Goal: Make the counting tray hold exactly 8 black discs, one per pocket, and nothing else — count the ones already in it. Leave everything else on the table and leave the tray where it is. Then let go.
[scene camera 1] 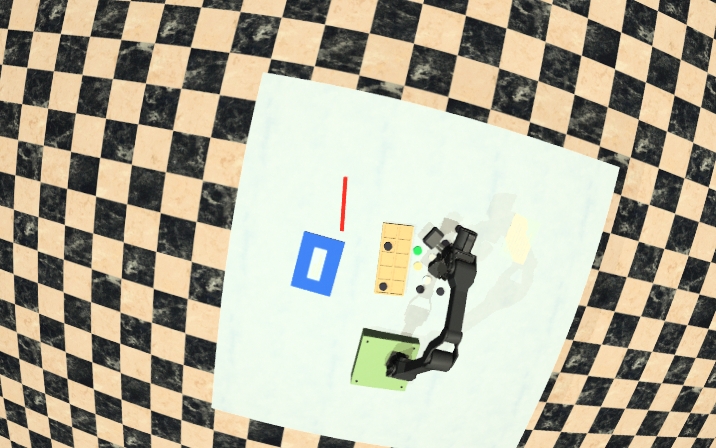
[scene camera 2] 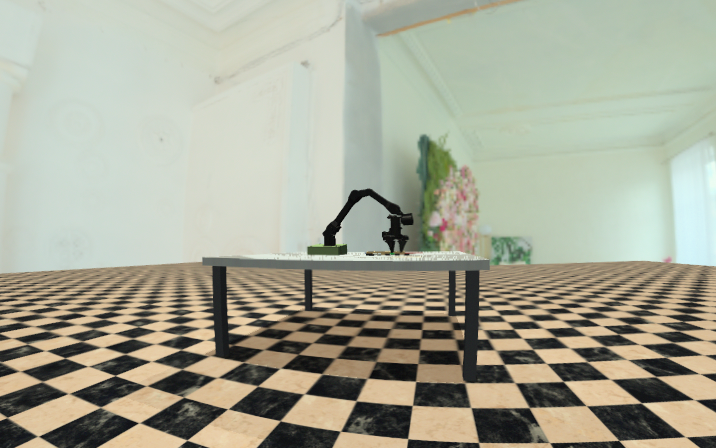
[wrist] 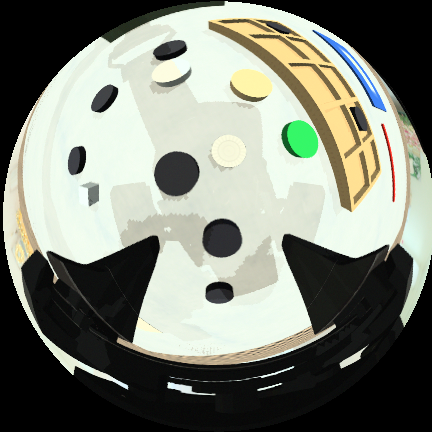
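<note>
The tan counting tray point(scene camera 1: 400, 258) point(wrist: 332, 84) has two columns of pockets. One black disc point(scene camera 1: 388, 246) point(wrist: 360, 119) and another black disc point(scene camera 1: 382, 286) point(wrist: 278, 27) sit in separate pockets; the other pockets look empty. Several loose black discs lie beside the tray, among them one disc point(wrist: 176, 173), one at the top point(scene camera 1: 420, 288) point(wrist: 170, 49) and one nearer the wrist point(wrist: 219, 292). My gripper point(scene camera 2: 397, 251) point(wrist: 221, 241) is open, fingers down, low over the table. A loose black disc point(wrist: 222, 241) shows between its fingertips, not gripped. The arm hides the fingertips in scene camera 1.
Near the tray lie a green disc point(scene camera 1: 417, 250) point(wrist: 300, 139), a yellow disc point(scene camera 1: 418, 265) point(wrist: 251, 84), a white disc point(wrist: 171, 73), a ridged cream disc point(wrist: 228, 151) and a small grey cube point(wrist: 90, 194). A blue frame point(scene camera 1: 302, 261) and red stick point(scene camera 1: 343, 203) lie beyond the tray.
</note>
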